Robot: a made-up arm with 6 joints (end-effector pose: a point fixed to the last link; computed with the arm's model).
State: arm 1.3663 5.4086 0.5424 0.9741 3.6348 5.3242
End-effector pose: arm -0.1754 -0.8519 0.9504 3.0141 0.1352 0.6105
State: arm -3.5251 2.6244 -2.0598 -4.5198 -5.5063 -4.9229
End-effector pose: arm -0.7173 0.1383 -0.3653 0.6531 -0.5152 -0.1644
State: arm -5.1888 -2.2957 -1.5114 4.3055 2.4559 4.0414
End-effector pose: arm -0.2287 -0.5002 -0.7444 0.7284 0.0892 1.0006
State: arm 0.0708 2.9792 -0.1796 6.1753 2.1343 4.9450
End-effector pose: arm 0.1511 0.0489 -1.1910 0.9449 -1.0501 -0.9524
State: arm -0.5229 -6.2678 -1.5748 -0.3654 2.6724 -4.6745
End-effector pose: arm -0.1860 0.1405 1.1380 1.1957 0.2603 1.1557
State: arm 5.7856 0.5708 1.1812 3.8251 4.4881 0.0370
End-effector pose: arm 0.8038 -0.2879 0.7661 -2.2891 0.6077 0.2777
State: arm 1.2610 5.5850 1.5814 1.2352 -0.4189 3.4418
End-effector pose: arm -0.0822 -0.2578 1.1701 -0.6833 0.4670 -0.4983
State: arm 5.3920 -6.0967 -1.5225 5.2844 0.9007 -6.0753
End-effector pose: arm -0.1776 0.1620 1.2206 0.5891 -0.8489 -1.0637
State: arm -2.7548 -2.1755 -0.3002 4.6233 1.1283 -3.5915
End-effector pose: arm 0.9575 0.4633 -0.8018 -1.9730 0.2217 0.3633
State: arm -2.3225 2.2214 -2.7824 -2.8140 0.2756 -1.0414
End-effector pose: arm -0.3095 -0.3875 -0.1046 -0.6332 0.5316 0.1244
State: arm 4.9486 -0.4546 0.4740 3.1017 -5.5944 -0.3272
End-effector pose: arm -0.0667 0.5051 1.4466 -0.6308 0.3652 1.3821
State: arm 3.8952 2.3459 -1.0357 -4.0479 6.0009 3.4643
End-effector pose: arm -0.8479 -0.8248 -0.4898 -1.8217 -1.0886 2.3027
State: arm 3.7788 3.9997 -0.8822 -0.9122 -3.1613 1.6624
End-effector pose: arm 0.6243 0.4024 -0.7821 -0.0333 0.0210 0.0704
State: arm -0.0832 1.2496 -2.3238 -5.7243 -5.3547 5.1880
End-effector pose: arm 0.5947 0.0564 0.6950 -0.3528 -0.3622 -0.8526
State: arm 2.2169 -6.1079 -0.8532 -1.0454 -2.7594 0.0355
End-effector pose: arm -0.0740 -0.0551 1.2384 1.5919 -2.2065 -0.6348
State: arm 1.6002 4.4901 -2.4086 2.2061 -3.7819 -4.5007
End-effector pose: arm -0.0920 -0.7152 -0.2082 0.3274 -0.7515 0.8491
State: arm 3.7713 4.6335 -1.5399 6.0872 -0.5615 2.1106
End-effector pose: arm 0.7574 0.4732 -0.4537 2.0321 -1.5165 -0.0935
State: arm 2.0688 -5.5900 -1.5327 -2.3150 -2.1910 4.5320
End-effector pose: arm -0.3342 0.3457 1.0987 1.6478 -1.1785 -2.0340
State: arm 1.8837 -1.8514 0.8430 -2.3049 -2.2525 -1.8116
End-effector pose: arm 0.2340 -1.1311 0.0299 1.6800 -1.2588 -2.3304
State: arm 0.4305 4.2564 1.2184 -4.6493 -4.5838 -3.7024
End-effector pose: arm -1.1120 -0.3129 -0.1049 0.1972 -2.1109 -1.7771
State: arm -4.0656 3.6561 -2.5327 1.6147 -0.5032 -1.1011
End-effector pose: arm 0.0417 -0.0335 -0.5579 -0.6826 1.3414 2.0480
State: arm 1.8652 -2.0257 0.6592 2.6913 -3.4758 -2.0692
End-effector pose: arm 0.2615 -1.0993 -0.3269 0.5602 -2.4543 -1.4501
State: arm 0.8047 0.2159 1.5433 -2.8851 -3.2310 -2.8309
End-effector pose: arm 0.2729 0.3515 1.0245 0.5065 -1.2333 0.7478
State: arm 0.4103 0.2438 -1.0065 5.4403 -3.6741 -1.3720
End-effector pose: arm 0.0881 0.0387 1.2630 -0.7480 1.8626 -0.5129
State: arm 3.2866 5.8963 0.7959 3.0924 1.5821 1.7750
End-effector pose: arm 0.3520 -0.0056 1.3918 1.0131 0.8859 1.6392
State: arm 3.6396 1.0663 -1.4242 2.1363 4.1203 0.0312
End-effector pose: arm -0.7359 -0.3526 0.8640 -0.6762 -1.8253 0.0000
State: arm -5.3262 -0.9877 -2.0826 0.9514 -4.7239 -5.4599
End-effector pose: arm -0.6603 -0.6652 0.2782 -0.6717 -1.4338 0.6996
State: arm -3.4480 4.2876 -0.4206 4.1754 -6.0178 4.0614
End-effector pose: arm 1.1471 -0.3844 -0.6895 -1.1831 2.2550 -0.3158
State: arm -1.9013 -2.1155 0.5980 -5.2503 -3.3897 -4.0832
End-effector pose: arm 0.4233 0.9947 -0.3863 1.4954 0.2172 -0.4210
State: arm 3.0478 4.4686 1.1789 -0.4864 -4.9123 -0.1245
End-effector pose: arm 1.0922 -0.0927 0.2385 -0.9694 0.5446 2.4416
